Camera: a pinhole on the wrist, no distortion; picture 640 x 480 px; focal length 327.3 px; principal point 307.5 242.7 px. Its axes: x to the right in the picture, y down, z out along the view. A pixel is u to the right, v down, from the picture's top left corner.
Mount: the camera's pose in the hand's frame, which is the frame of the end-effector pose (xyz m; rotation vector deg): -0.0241 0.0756 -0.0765 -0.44 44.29 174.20
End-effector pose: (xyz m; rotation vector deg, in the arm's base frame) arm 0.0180 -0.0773 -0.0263 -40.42 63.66 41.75
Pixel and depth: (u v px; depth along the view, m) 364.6 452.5 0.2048
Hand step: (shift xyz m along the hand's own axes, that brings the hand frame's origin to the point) -0.0613 0.0582 0.1659
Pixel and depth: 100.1 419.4 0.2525
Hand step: 0.1342 0.0759 0.2114
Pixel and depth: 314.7 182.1 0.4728
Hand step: -0.0357 0.3784 0.2970
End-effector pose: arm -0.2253 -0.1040 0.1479 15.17 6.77 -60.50
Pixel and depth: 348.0 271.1 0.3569
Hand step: -0.0697 0.2190 0.2516
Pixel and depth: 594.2 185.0 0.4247
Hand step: -0.3972 0.3454 0.2587
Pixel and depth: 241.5 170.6 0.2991
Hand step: 0.0355 0.2762 0.1552
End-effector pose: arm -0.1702 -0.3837 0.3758 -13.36 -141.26 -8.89
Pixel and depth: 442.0 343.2 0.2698
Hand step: -0.1364 0.1320 0.1995
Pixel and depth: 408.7 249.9 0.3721
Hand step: -0.1405 0.2465 0.2536
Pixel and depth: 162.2 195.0 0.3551
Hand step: 0.1325 0.2902 0.2117
